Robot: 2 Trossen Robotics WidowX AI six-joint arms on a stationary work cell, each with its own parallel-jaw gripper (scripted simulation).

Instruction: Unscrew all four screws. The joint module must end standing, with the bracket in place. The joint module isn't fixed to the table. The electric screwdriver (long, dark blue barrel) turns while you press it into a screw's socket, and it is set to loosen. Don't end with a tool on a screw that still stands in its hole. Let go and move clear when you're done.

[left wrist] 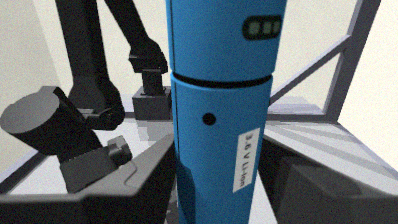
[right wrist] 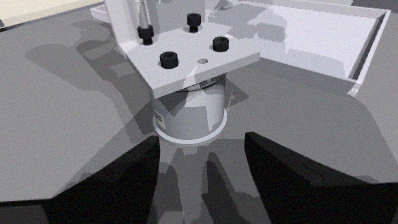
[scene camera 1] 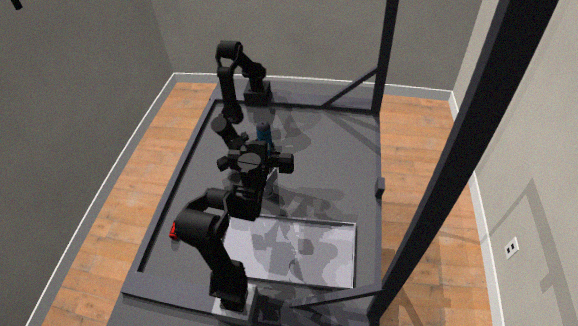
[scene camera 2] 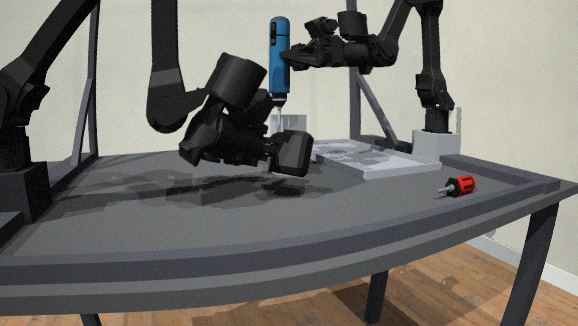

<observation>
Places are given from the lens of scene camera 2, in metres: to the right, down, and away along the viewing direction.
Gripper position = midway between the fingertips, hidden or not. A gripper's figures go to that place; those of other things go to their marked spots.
left gripper (scene camera 2: pixel 275 55): -0.03, -0.21, 0.64
right gripper (scene camera 2: pixel 276 157): -0.02, -0.01, 0.61
blue electric screwdriver (scene camera 2: pixel 279 68): -0.02, -0.18, 0.63
shallow pale tray (scene camera 2: pixel 367 161): 0.18, 0.00, 0.77
The marked spots on the shallow pale tray and the blue electric screwdriver are 0.29 m apart.
</observation>
